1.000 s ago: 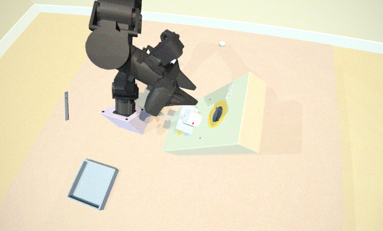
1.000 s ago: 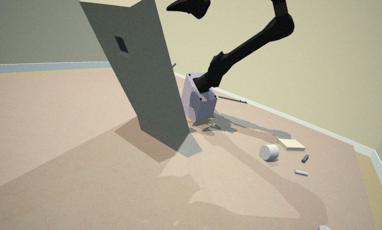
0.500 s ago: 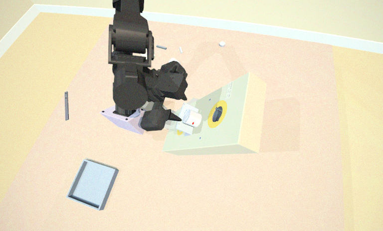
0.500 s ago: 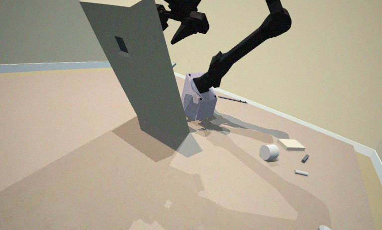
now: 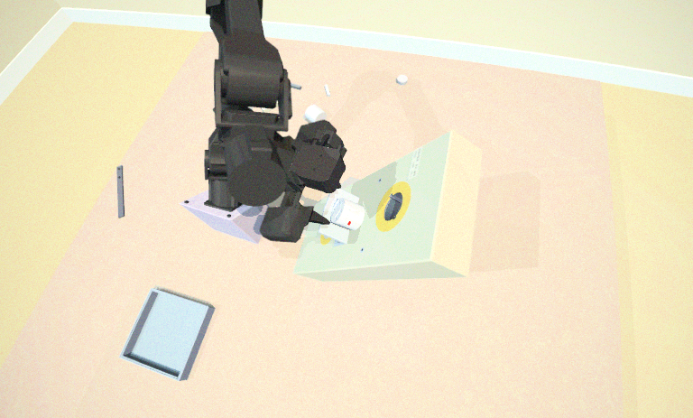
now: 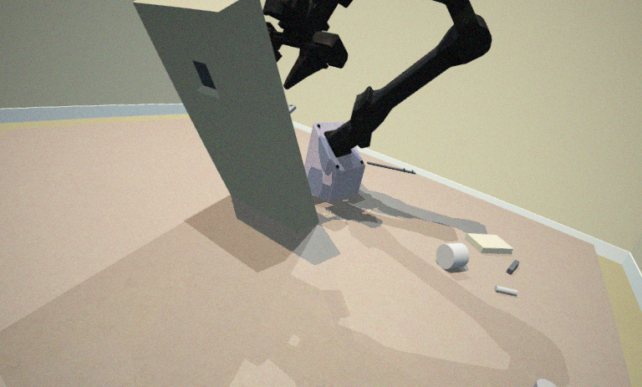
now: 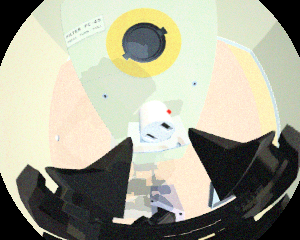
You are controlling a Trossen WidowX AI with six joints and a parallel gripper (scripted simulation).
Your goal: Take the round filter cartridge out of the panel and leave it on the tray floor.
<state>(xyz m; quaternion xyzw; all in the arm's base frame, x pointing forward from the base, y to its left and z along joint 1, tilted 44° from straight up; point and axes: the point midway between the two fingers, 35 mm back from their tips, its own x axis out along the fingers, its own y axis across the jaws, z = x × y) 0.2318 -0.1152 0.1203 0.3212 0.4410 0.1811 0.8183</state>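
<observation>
Right now the round filter cartridge is 20 mm ahead of my gripper tip and 30 mm below it. From my gripper tip the other things lie so: small grey bar: 300 mm behind, 450 mm to the left, 240 mm below; tan block: 360 mm behind, 380 mm to the left, 240 mm below; grey tray: 320 mm behind, 280 mm to the right, 230 mm below.
</observation>
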